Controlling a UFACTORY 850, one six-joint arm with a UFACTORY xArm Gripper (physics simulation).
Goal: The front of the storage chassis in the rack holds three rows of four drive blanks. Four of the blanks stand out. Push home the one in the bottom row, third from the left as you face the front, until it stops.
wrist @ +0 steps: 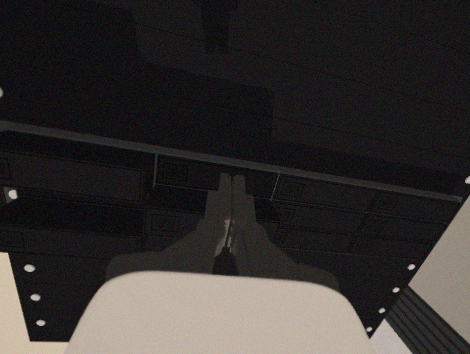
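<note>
The wrist view appears upside down, so the chassis's bottom row lies uppermost. The bottom-row drive blank third from the left (pixel 200 176) shows second from the left in the picture. Its face lies close along the chassis edge and looks nearly level with it; exact depth is hard to judge. My gripper (pixel 229 189) is shut and empty, its tips over this blank's face and hiding part of it. Contact cannot be told. The bottom-row blank at picture left (pixel 75 172) stands out, as do the blank beyond it (pixel 75 241) and the middle-row blank (pixel 187 221).
The bottom-row blank to the picture's right (pixel 330 192) looks level. A pale chassis edge (pixel 350 182) runs across, with a dark panel (pixel 325 110) on its other side. White round screw heads (pixel 29 268) (pixel 411 267) line the rack sides. A dark ribbed strip (pixel 427 320) shows at lower right.
</note>
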